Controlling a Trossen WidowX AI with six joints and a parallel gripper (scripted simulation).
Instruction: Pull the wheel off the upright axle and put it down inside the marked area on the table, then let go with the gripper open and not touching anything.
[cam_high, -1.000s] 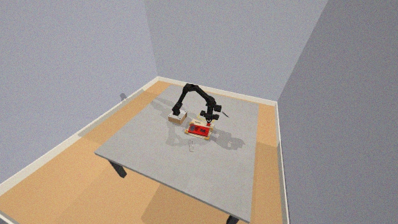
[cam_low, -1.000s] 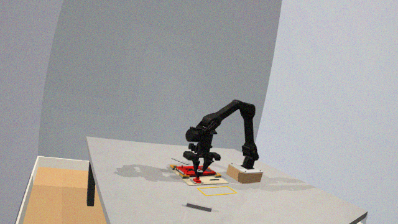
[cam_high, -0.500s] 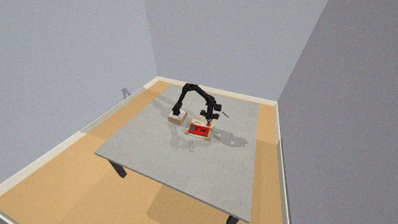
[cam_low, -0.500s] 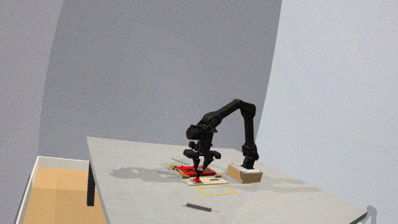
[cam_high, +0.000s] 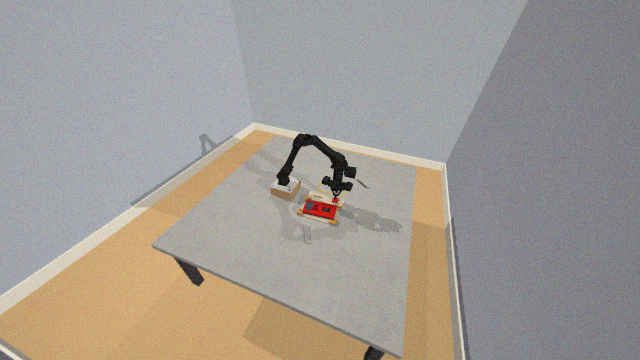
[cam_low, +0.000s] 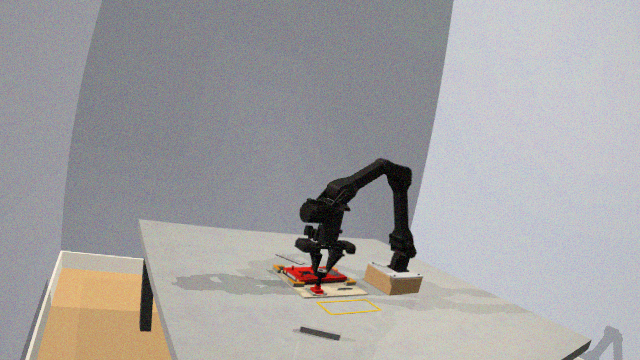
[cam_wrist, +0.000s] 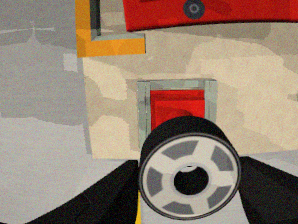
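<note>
Right now my gripper tip is 40 mm above the upright axle. Also, from my gripper tip: dark bar 140 mm ahead, 230 mm to the left, 60 mm below; then wheel right at my gripper tip.
</note>
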